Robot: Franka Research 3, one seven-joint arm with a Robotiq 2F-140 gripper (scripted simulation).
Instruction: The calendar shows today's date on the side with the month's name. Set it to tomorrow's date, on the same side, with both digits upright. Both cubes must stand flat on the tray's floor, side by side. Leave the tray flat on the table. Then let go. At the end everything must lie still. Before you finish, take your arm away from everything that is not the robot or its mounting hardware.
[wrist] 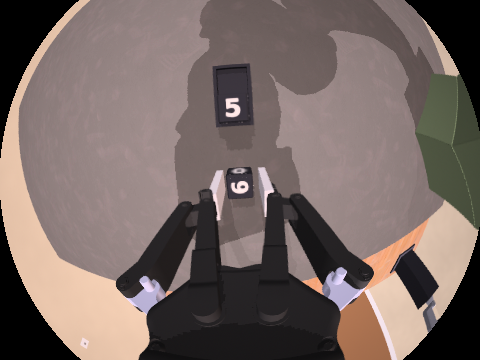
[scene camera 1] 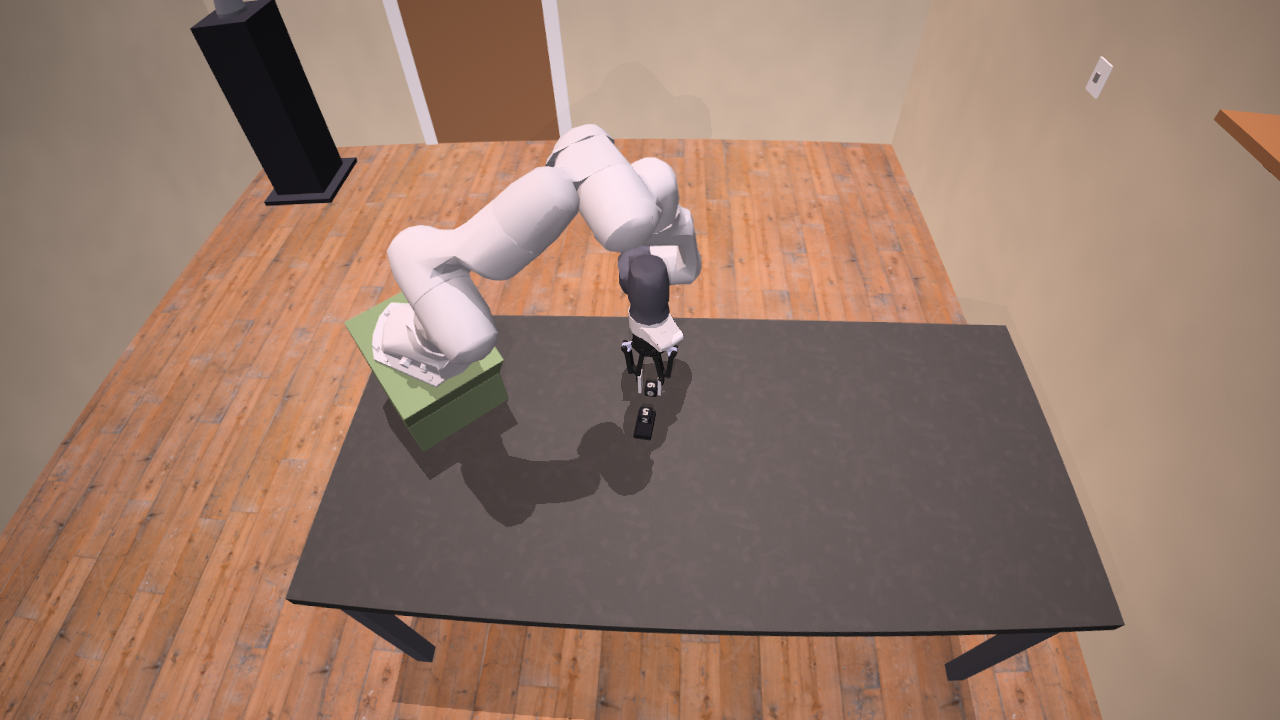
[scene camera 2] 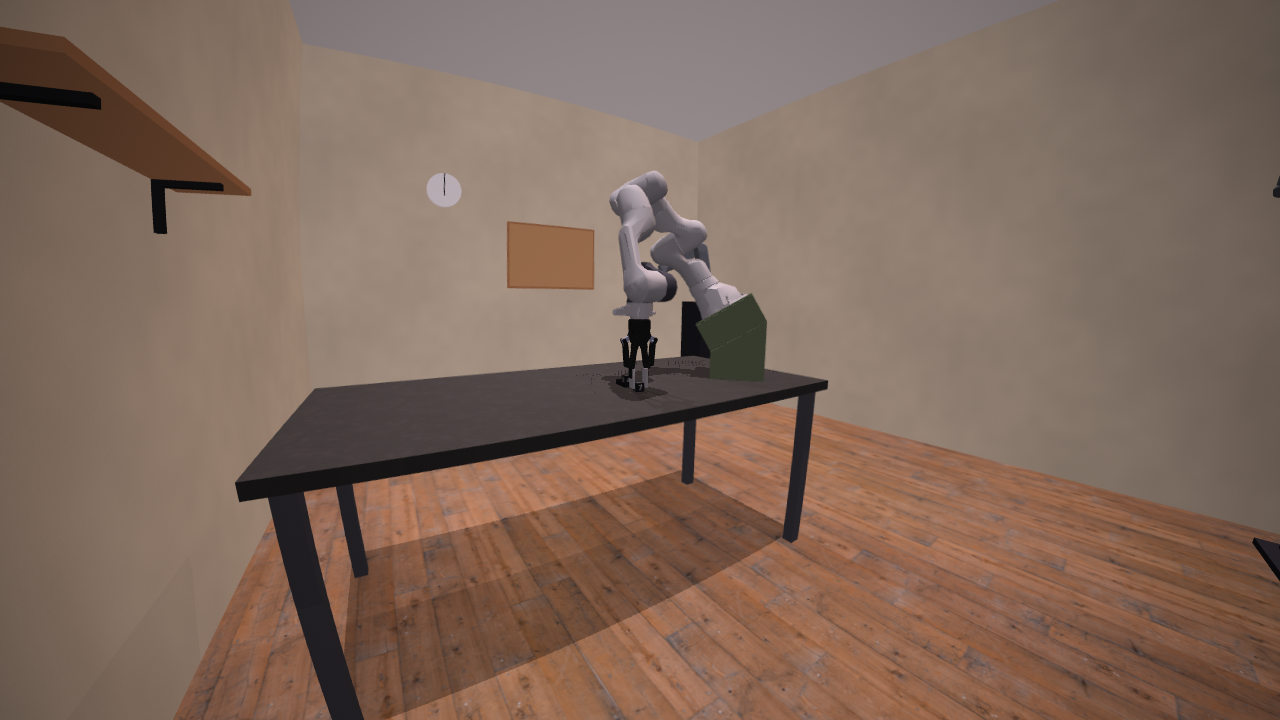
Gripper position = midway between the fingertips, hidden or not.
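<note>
The gripper (scene camera 2: 638, 387) (scene camera 1: 650, 390) (wrist: 241, 179) is visible from scene camera 2, scene camera 1 and the wrist view. A dark date cube (wrist: 239, 181) can be seen in the wrist view, and so can a black tray (wrist: 234, 78).
</note>
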